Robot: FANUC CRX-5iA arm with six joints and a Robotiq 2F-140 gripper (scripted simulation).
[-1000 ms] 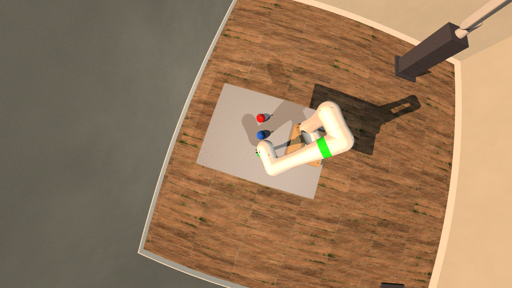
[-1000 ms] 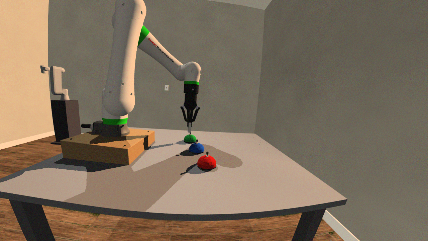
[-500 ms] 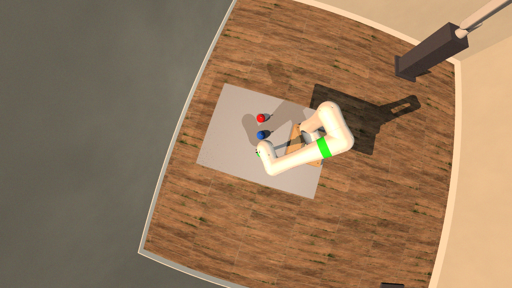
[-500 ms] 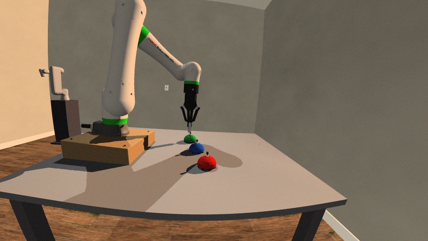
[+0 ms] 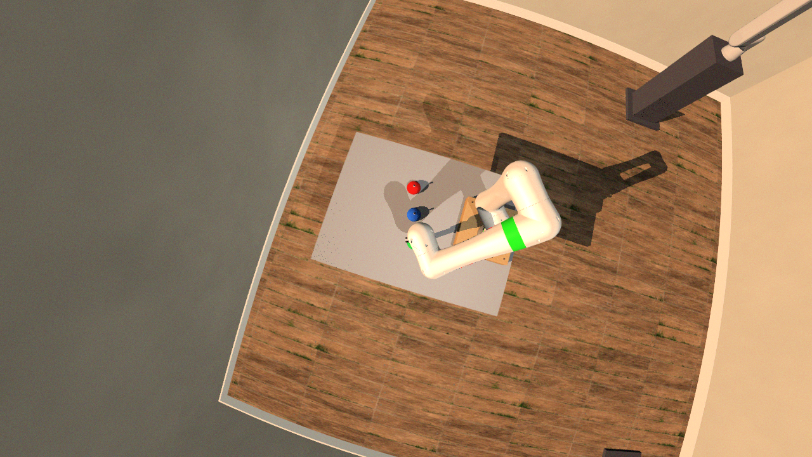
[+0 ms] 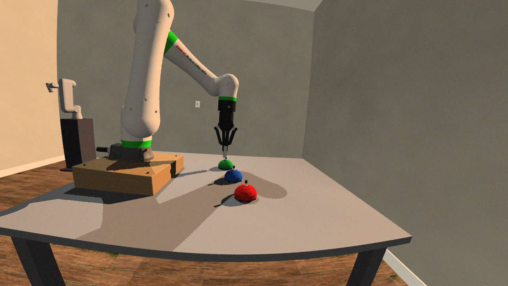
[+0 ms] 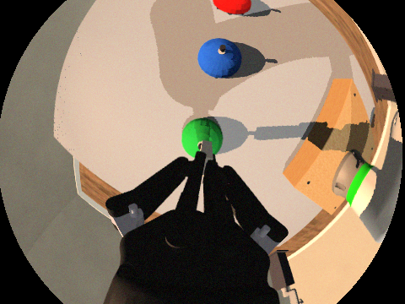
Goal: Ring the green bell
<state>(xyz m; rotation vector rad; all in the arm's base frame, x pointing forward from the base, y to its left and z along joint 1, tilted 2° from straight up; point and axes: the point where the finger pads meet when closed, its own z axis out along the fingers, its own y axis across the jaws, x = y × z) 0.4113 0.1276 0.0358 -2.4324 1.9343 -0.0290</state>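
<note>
Now: hand 60 mm above the green bell and 10 mm short of it. The rest, counted from my hand: blue bell: 160 mm to the right, 50 mm below, 50 mm ahead; then red bell: 320 mm to the right, 80 mm ahead, 50 mm below.
</note>
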